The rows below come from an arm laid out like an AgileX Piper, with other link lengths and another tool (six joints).
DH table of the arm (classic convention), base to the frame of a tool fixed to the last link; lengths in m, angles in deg. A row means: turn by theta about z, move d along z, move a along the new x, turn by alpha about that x. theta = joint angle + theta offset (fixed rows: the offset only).
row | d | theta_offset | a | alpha
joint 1 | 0.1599 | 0 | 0 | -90
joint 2 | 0 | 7.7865 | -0.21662 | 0
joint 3 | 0 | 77.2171 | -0.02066 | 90
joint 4 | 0.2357 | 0 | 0 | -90
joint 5 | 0 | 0 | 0 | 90
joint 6 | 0.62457 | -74.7 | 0.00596 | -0.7
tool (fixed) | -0.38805 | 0 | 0 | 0
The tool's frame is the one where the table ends.
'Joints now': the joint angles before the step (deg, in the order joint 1, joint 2, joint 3, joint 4, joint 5, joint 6). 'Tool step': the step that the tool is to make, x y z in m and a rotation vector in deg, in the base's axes. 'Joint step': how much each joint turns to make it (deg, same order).
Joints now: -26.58 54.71 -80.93 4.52 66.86 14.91
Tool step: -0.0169 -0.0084 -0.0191 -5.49 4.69 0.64
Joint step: -0.05 -3.54 5.47 -3.94 -0.01 -4.49
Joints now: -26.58 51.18 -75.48 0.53 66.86 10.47
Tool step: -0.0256 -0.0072 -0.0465 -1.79 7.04 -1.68
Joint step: -0.03 -5.27 10.75 -4.71 0.00 -0.70
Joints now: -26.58 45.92 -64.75 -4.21 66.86 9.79
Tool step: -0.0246 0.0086 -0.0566 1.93 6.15 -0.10
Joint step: -0.01 -6.33 12.67 -0.87 0.00 -0.31
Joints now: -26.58 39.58 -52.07 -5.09 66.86 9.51
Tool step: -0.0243 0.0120 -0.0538 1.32 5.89 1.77
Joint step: 0.02 -6.45 12.12 -0.08 0.00 -2.25
